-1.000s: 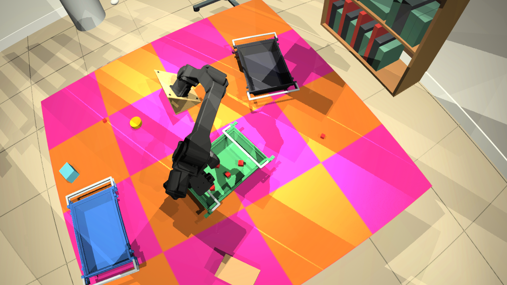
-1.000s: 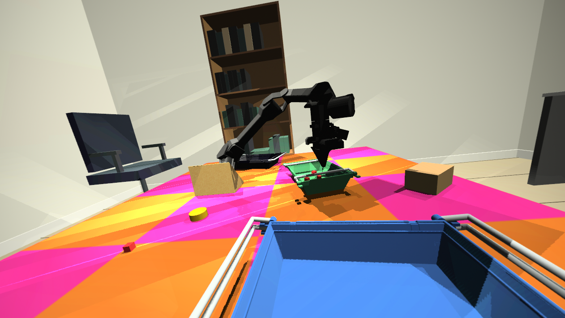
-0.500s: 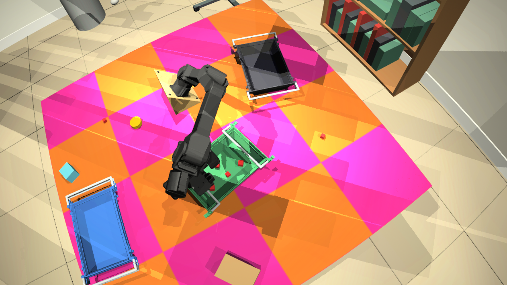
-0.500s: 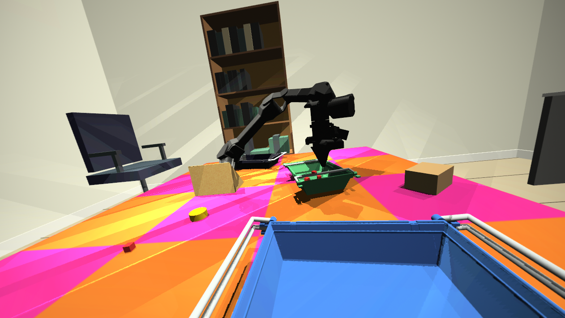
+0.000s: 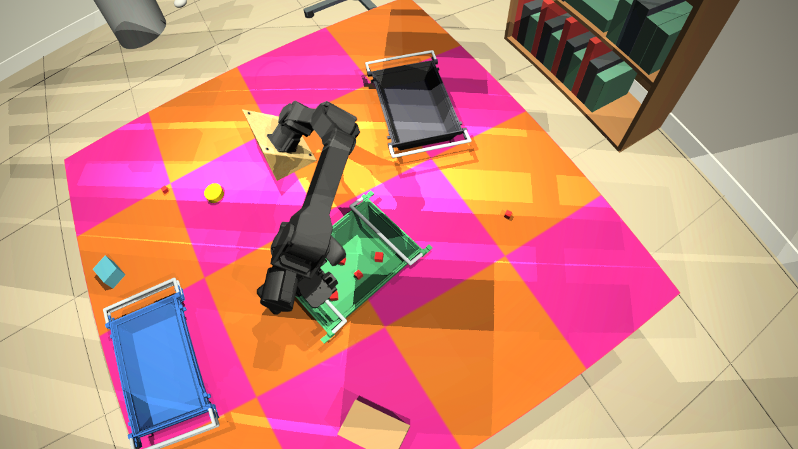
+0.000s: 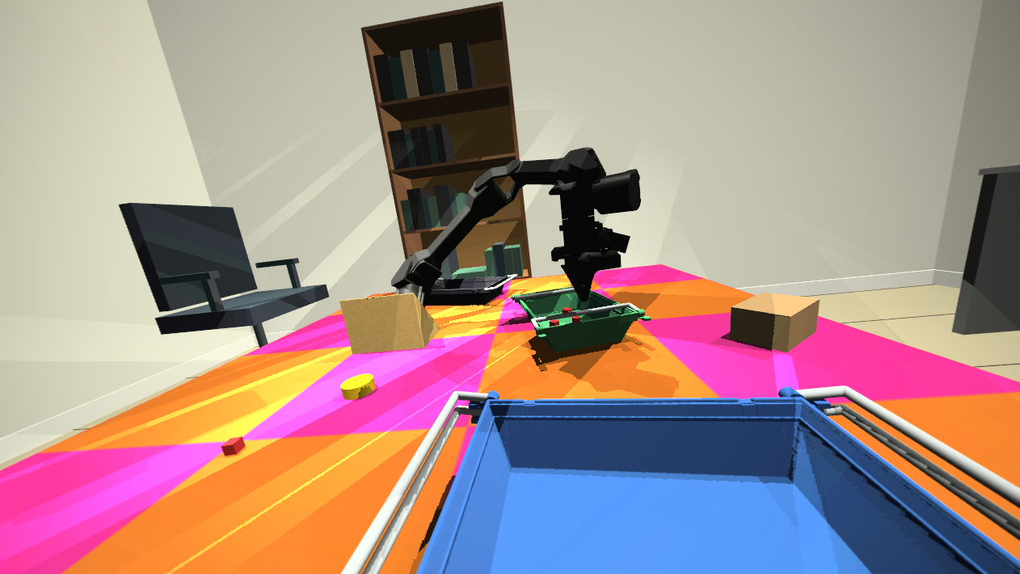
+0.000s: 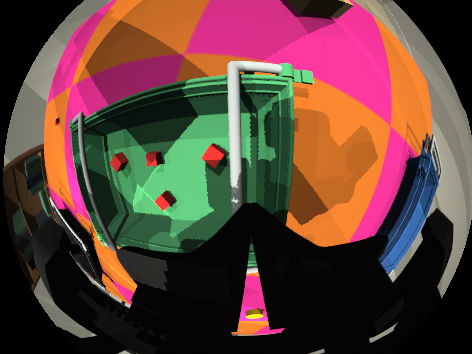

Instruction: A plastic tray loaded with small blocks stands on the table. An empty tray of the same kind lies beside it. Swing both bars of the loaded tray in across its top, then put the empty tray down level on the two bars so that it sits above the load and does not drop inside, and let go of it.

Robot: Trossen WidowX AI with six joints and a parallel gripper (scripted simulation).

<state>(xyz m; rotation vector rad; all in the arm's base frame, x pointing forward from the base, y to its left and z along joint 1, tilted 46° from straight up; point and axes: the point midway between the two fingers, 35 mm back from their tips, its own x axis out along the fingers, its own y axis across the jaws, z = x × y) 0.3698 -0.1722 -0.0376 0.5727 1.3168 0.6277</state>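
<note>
Right now my gripper tip is 51 cm to the right of the black tray, 29 cm past it and 4 cm above it. Round my gripper tip: cyan cube: 42 cm to the right, 39 cm behind, 6 cm below; then yellow disc: 42 cm behind, 8 cm below, 7 cm to the right; then cardboard box: 31 cm ahead, 7 cm to the right, 6 cm below.
</note>
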